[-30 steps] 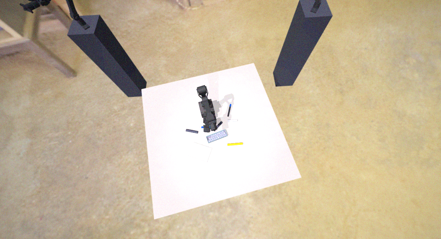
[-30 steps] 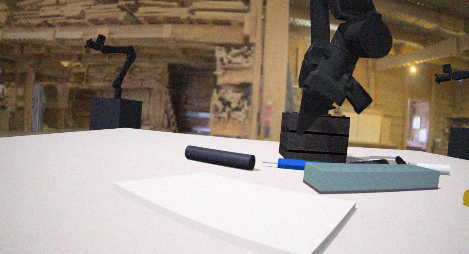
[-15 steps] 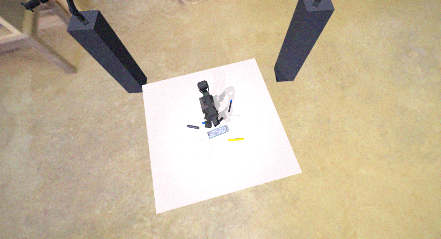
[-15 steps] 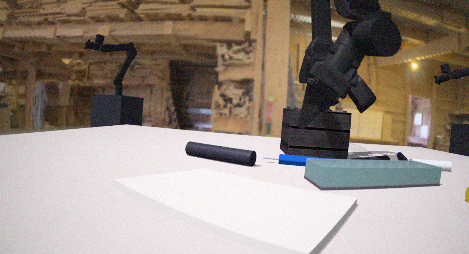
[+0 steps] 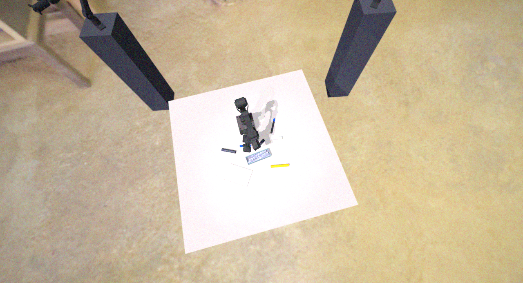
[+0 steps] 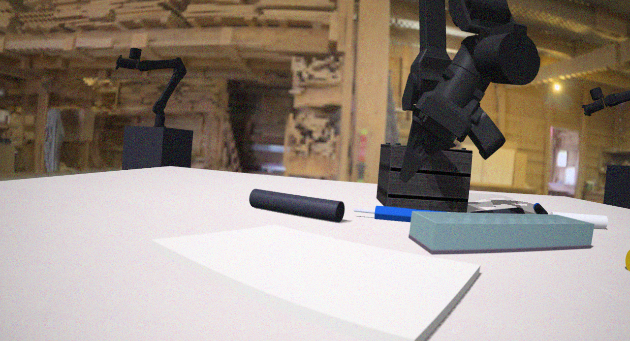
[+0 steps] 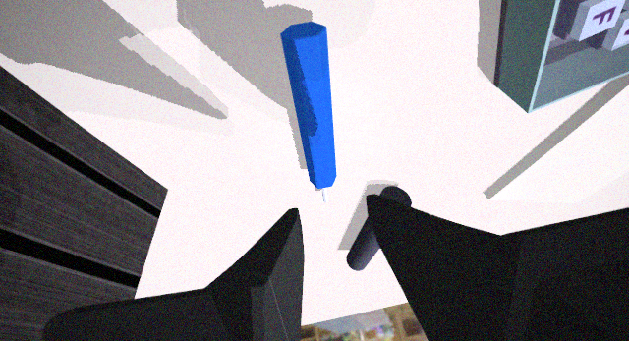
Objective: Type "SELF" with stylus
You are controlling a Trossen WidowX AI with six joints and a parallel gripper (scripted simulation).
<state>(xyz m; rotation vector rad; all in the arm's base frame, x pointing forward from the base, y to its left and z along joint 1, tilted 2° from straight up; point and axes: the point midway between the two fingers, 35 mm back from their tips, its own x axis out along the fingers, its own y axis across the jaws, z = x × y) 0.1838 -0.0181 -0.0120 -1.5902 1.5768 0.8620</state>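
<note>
The blue stylus lies 4 cm below my gripper tip and 2 cm to the right of it. Round my gripper tip: white pad 24 cm ahead, 5 cm below, 4 cm to the right; white cylinder 28 cm to the left, 5 cm behind, 4 cm below; blue-tipped dark pen 26 cm to the left, 20 cm behind, 4 cm below.
</note>
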